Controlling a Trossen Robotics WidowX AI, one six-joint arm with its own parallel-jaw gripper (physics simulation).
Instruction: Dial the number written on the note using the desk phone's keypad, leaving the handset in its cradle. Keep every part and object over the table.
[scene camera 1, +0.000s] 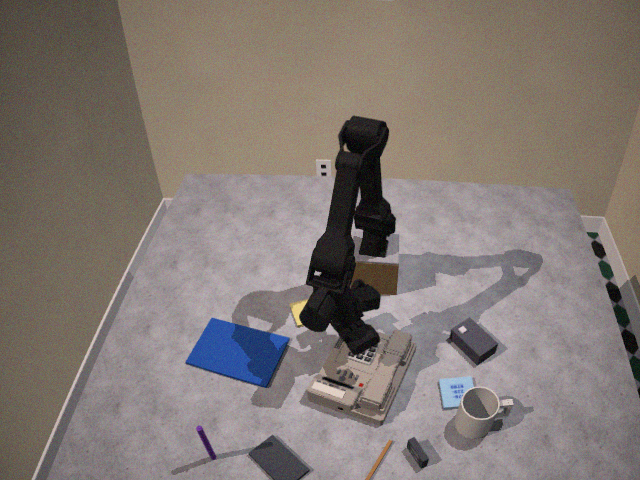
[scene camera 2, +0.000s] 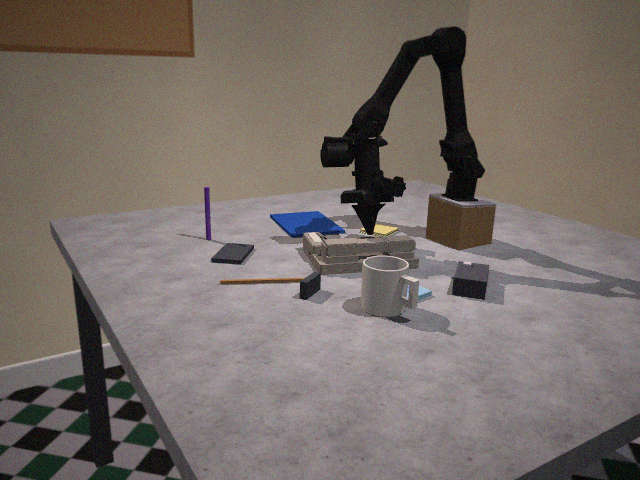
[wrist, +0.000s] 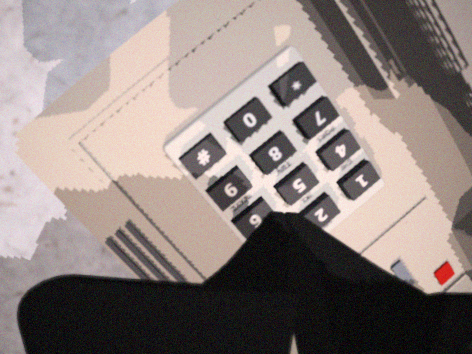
Labels:
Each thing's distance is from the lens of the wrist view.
gripper (wrist: 281, 225): 11 cm
handset (wrist: 425, 46): 12 cm
beige desk phone (wrist: 98, 147): 12 cm
keypad (wrist: 212, 120): 12 cm

